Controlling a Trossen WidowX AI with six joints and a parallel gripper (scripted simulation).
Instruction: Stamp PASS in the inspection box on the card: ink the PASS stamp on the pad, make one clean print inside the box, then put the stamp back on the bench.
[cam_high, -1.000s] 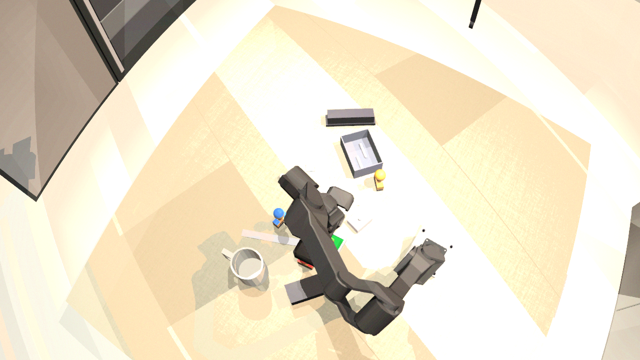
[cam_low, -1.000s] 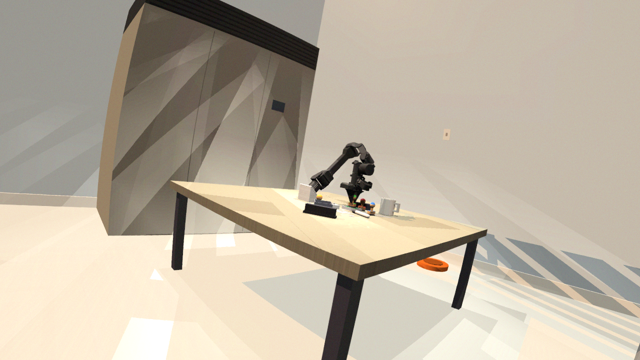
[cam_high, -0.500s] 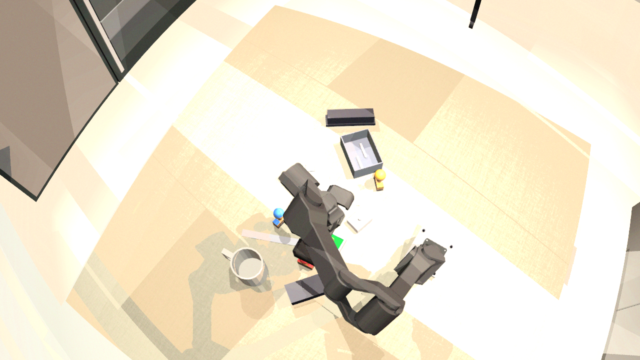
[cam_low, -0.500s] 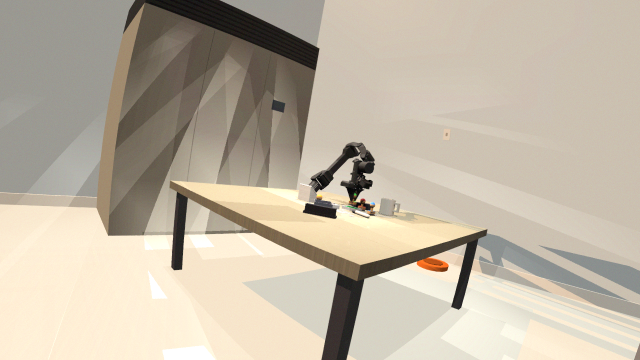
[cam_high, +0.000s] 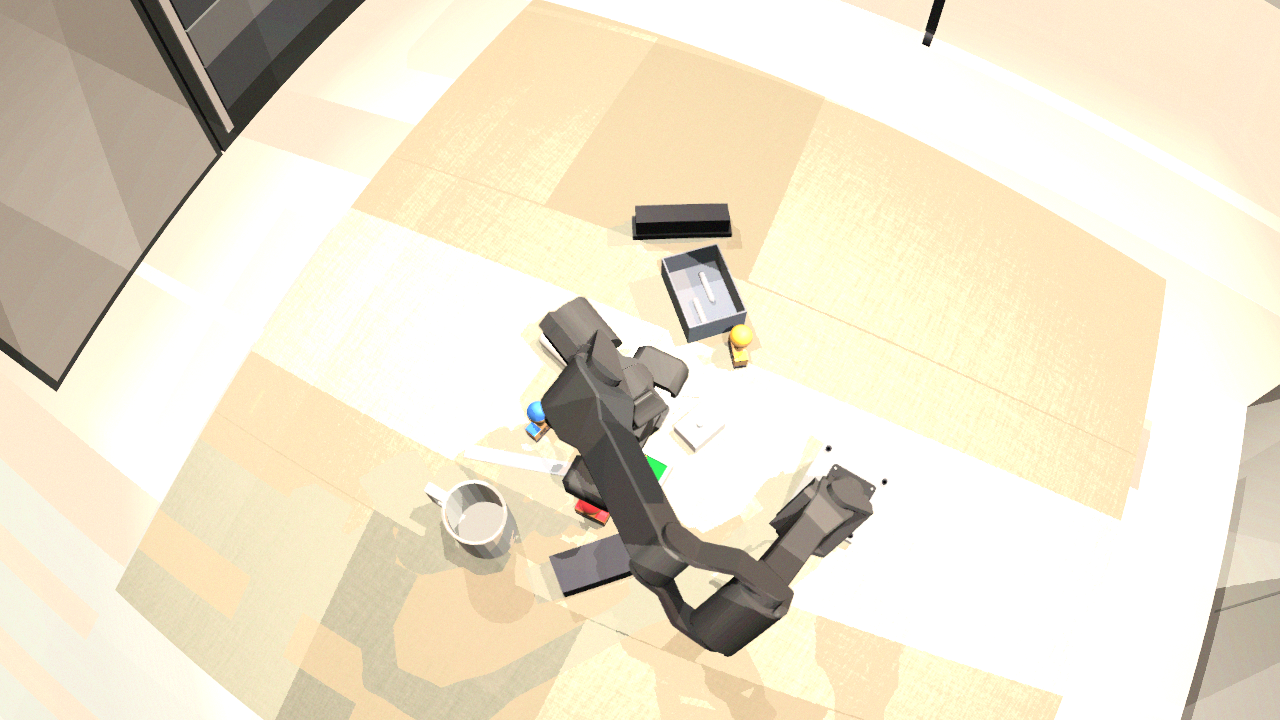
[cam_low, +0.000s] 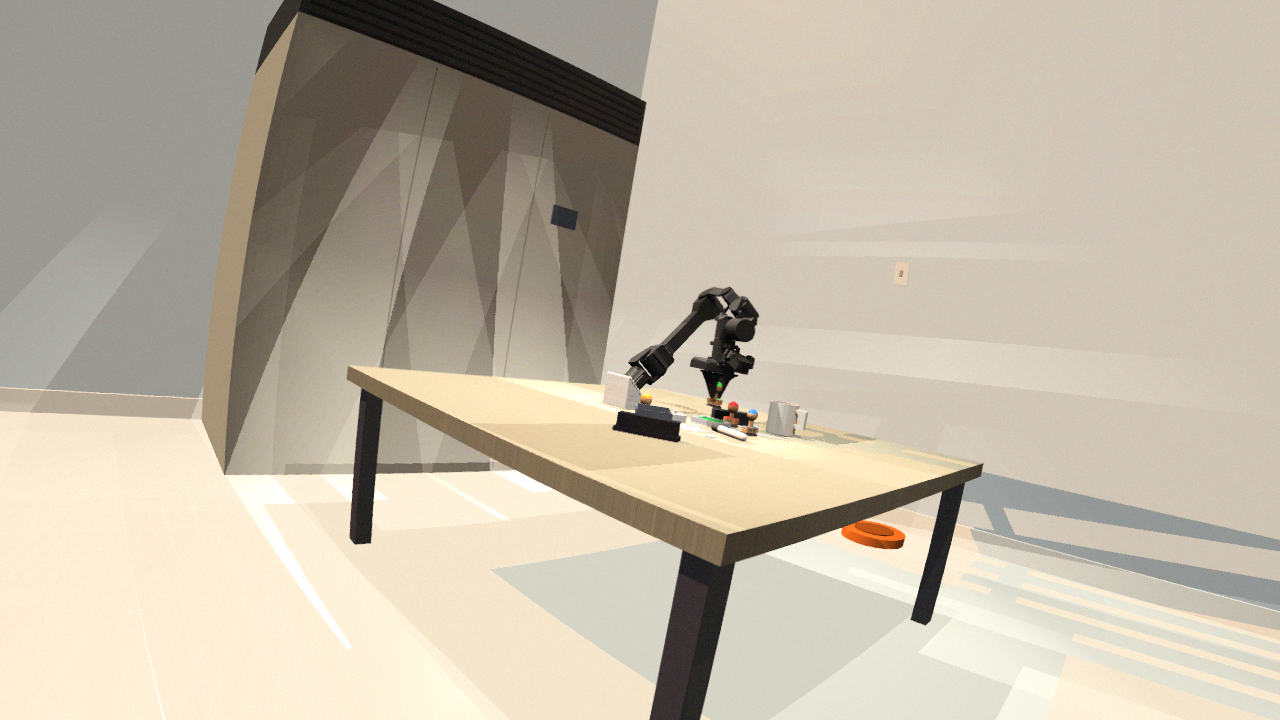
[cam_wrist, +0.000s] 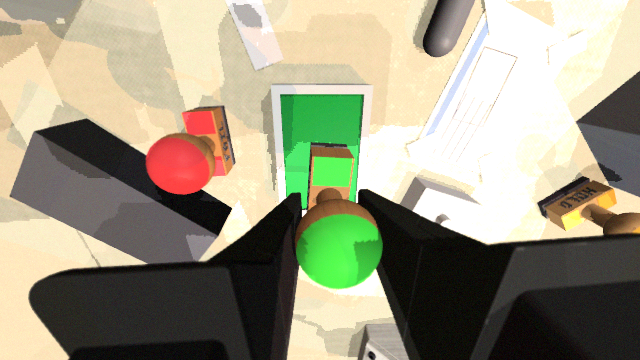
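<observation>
My gripper tip is now 4 cm short of the white card, 12 cm to the left of it and 7 cm above it. The rest, counted from my gripper tip: green stamp (right at my gripper tip); green ink pad (7 cm below); red stamp (1 cm ahead, 7 cm to the left, 5 cm below).
</observation>
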